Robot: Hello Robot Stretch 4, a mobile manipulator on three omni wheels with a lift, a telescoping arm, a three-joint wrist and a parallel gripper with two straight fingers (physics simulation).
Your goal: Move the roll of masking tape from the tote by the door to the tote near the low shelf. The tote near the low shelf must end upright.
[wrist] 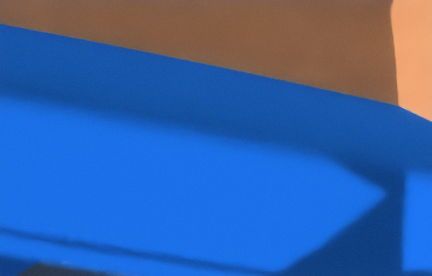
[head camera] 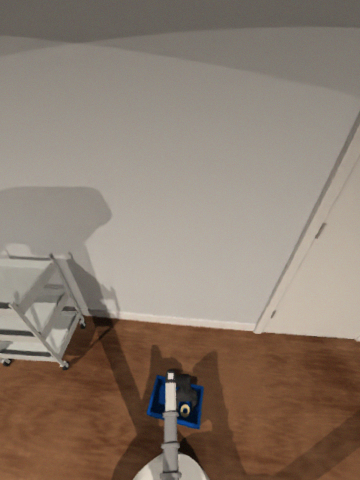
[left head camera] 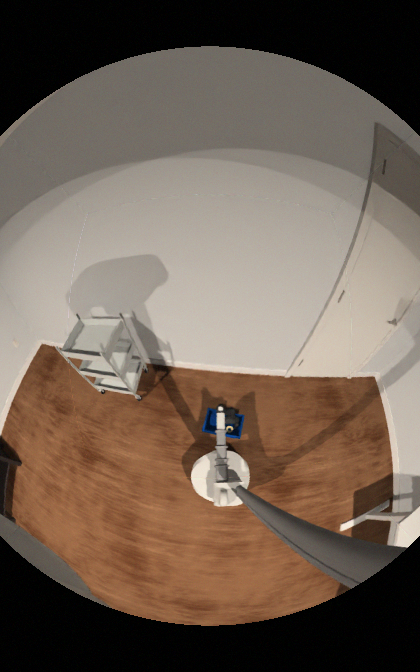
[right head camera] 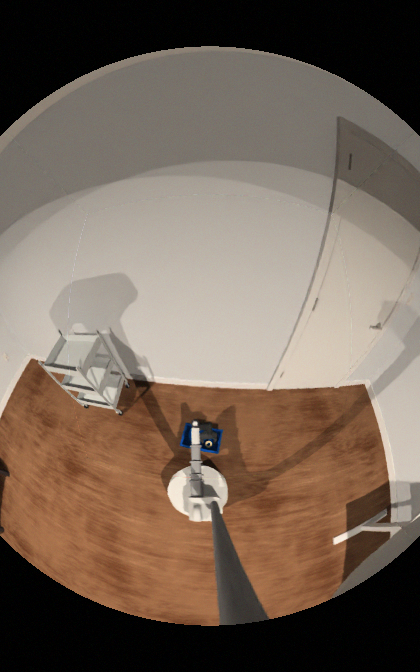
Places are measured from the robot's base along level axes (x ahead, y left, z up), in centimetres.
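Pixels of known places: gripper, fingertip midpoint: (head camera: 185,410).
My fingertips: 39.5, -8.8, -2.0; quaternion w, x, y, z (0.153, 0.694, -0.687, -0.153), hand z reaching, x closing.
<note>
For each thing: its top centre in the pictures, then the offset to it from my fingertips, as dx, dy, dz. "*": a spot on its surface instead.
- blue tote, surface spot: (head camera: 201,407) * -1.2, -8.9, +11.2
- masking tape, middle of its top: (head camera: 185,410) -0.5, +0.0, +2.3
The blue tote (head camera: 201,407) (left head camera: 242,425) (right head camera: 220,440) stands upright on the floor in front of my base, with its wall (wrist: 150,170) filling much of the wrist view. The cream roll of masking tape (head camera: 181,410) (left head camera: 229,427) (right head camera: 206,442) is in its near right part; it does not show in the wrist view. My dark gripper (head camera: 189,399) (left head camera: 231,419) (right head camera: 207,434) is open, low at the tote and just behind the tape in the head views. The fingertips are hard to make out, and the arm hides part of the tote. The tote near the low shelf does not show.
A grey three-tier trolley (head camera: 32,327) (left head camera: 120,376) (right head camera: 99,390) stands at the left by the wall. A pale door (head camera: 330,280) (left head camera: 370,300) (right head camera: 350,300) is at the right. White furniture legs (left head camera: 365,516) (right head camera: 360,529) stand at the right rear. Dark furniture (left head camera: 4,490) shows at the left edge.
</note>
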